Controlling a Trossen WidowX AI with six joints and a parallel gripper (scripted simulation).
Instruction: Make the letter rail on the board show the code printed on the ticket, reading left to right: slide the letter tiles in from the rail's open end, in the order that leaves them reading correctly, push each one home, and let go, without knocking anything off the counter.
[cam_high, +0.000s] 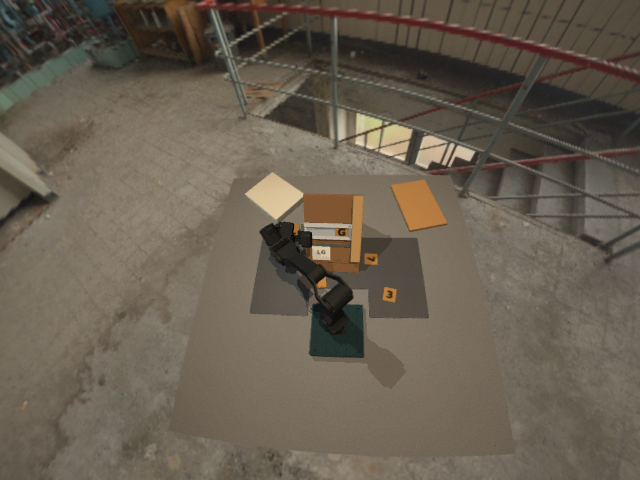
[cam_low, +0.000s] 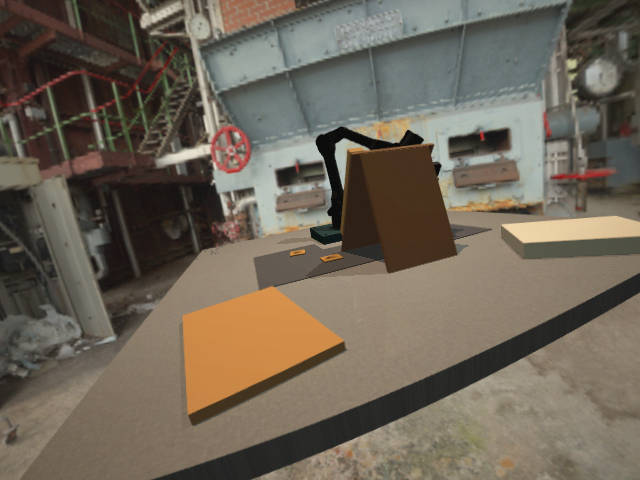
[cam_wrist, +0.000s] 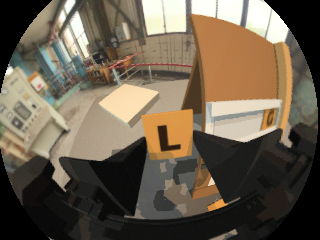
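Right now my gripper tip is 200 mm to the left of the orange tile marked g and 50 mm past it. From my gripper tip the other things lie so: orange tile marked l right at my gripper tip; white ticket 100 mm to the right, 90 mm below, 80 mm behind; dark mat 200 mm behind, 170 mm below, 160 mm to the right.
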